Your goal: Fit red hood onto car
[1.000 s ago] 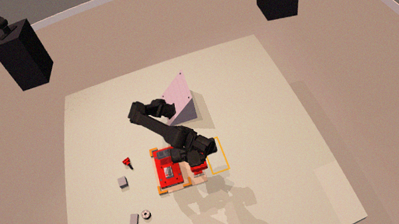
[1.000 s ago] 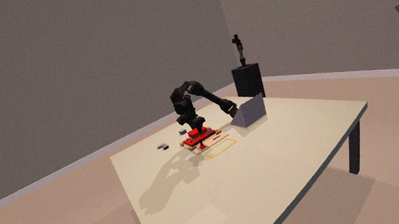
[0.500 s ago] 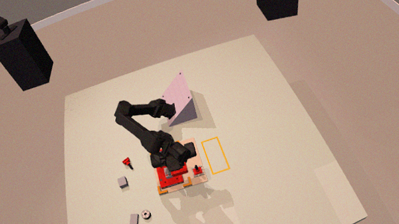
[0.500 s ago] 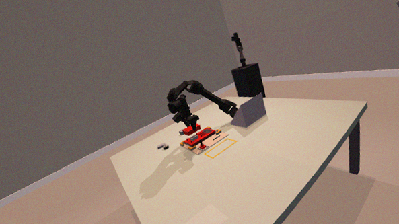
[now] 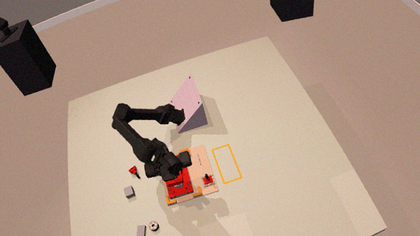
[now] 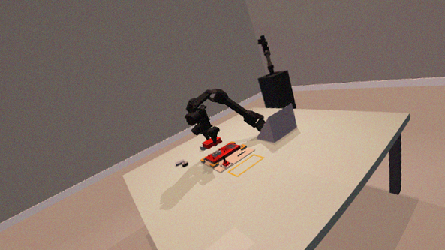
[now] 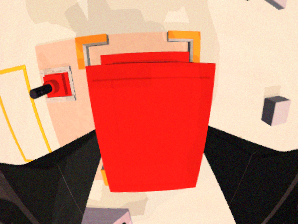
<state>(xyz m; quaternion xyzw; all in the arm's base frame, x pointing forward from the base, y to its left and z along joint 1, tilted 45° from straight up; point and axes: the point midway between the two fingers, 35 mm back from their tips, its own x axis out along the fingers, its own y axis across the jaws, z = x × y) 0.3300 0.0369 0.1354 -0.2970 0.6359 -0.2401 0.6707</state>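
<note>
My gripper tip is 4 cm past the jig plate, 3 cm to the right of it and 10 cm above it. Also, from my gripper tip: wheel 17 cm ahead, 14 cm to the right, 10 cm below; red hood 1 cm above.
</note>
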